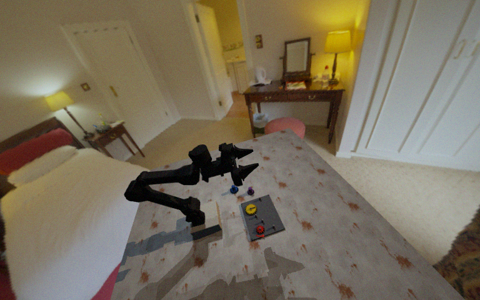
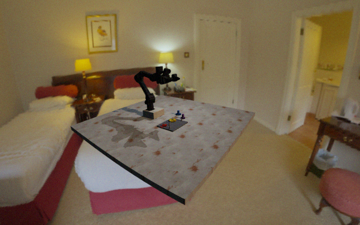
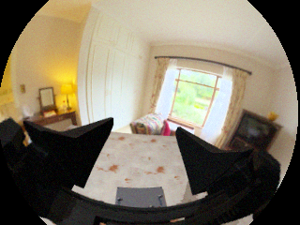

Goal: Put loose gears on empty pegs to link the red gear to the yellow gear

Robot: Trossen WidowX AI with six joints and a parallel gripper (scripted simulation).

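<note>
Right now the blue gear is 140 mm behind my gripper tip, 180 mm to the left of it and 360 mm below it. Also, from my gripper tip: red gear: 50 mm behind, 100 mm to the right, 360 mm below; purple gear: 40 mm behind, 130 mm to the left, 360 mm below; yellow gear: 70 mm behind, 10 mm to the left, 360 mm below.
</note>
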